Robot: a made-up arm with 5 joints.
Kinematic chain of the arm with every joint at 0, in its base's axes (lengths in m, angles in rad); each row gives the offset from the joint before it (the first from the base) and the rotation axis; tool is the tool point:
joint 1: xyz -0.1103 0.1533 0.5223 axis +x
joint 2: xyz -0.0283 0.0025 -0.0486 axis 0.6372 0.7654 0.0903
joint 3: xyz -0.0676 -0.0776 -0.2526 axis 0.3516 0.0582 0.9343
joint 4: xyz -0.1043 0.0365 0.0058 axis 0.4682 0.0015 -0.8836
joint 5: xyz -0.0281 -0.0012 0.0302 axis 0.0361 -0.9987 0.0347
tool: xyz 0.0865 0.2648 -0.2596
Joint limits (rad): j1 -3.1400..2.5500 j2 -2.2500..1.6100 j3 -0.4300..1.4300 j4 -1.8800..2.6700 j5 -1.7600..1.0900
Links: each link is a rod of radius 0.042 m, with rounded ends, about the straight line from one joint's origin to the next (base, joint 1, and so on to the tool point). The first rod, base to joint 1, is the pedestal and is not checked.
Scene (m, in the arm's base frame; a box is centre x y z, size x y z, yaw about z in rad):
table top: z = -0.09
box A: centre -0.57 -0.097 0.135 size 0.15 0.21 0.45 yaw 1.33
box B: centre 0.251 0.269 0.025 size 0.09 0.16 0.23 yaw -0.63
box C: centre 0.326 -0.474 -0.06 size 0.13 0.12 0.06 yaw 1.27
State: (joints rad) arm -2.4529 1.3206 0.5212 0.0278 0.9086
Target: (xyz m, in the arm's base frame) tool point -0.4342 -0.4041 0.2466
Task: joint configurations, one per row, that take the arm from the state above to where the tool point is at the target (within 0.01 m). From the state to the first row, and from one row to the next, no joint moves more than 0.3 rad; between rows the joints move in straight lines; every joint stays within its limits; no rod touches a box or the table.
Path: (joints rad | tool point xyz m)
1: -2.3666 1.1796 0.3063 0.0837 0.9691 | -0.2795 -0.0528 0.2850
2: -2.2804 1.0386 0.0913 0.1396 1.0295 | -0.2292 -0.1230 0.3330
3: -2.1941 0.8976 -0.1236 0.1955 1.0900 | -0.1685 -0.1706 0.3908
4: -2.0068 0.7270 -0.1463 -0.0087 0.8241 | -0.2364 -0.2189 0.3136
5: -1.8194 0.5563 -0.1691 -0.2130 0.5582 | -0.3089 -0.2638 0.2615
6: -1.6320 0.3857 -0.1918 -0.4172 0.2923 | -0.3718 -0.3108 0.2362
7: -1.4446 0.2151 -0.2145 -0.6215 0.0264 | -0.4148 -0.3596 0.2336
8: -1.2572 0.0444 -0.2373 -0.8257 -0.2395 | -0.4342 -0.4041 0.2466

